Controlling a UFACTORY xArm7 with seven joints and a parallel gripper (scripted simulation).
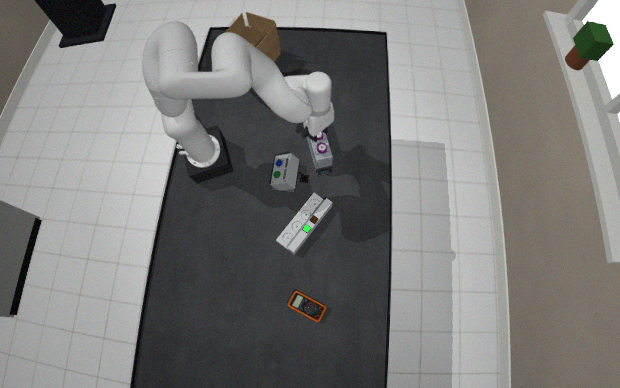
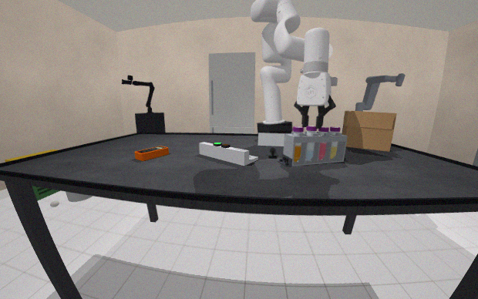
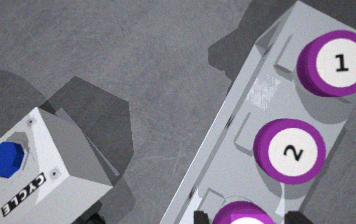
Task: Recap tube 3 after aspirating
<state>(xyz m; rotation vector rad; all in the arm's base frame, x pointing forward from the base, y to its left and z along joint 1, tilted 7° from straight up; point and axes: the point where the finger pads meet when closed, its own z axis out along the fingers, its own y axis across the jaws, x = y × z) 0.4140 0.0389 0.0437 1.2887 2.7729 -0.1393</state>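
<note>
Right now the purple cap is 20 mm below my hand. The rest, counted from my hand: blue cycle key 140 mm behind, 80 mm to the right, 70 mm below; then green ready key 150 mm behind, 120 mm to the right, 70 mm below; then key housing 130 mm behind, 100 mm to the right, 90 mm below.
</note>
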